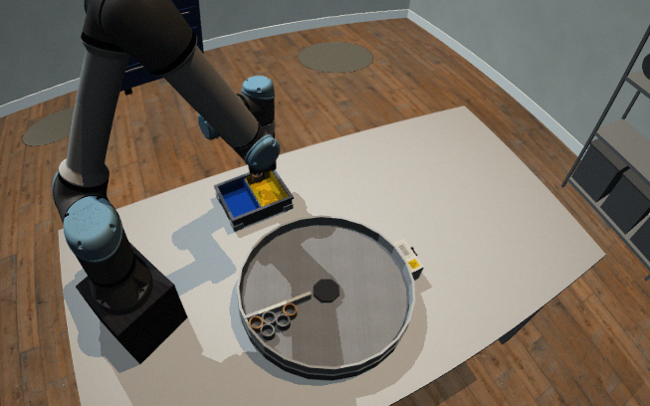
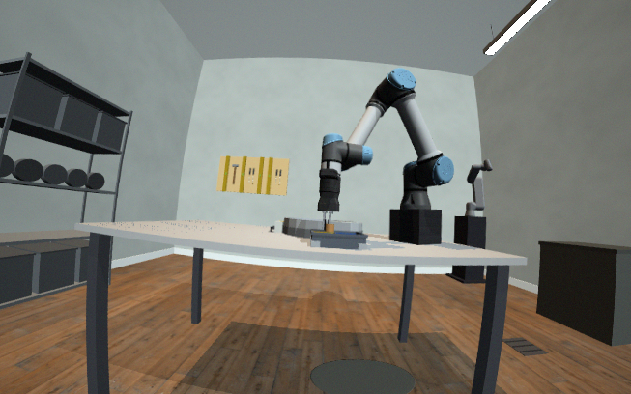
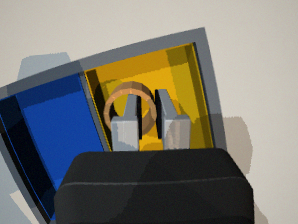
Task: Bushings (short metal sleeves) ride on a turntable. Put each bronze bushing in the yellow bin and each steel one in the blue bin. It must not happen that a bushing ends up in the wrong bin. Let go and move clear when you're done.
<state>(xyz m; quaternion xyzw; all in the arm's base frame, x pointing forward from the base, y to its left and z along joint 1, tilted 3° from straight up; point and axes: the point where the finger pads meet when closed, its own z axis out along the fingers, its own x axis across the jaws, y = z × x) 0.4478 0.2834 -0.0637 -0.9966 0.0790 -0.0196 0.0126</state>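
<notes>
Now: hand 50 mm above the bin, 40 mm past it and 30 mm to the left of it. Also, from my hand: round grey turntable 410 mm to the right, 20 mm below, 10 mm ahead.
</notes>
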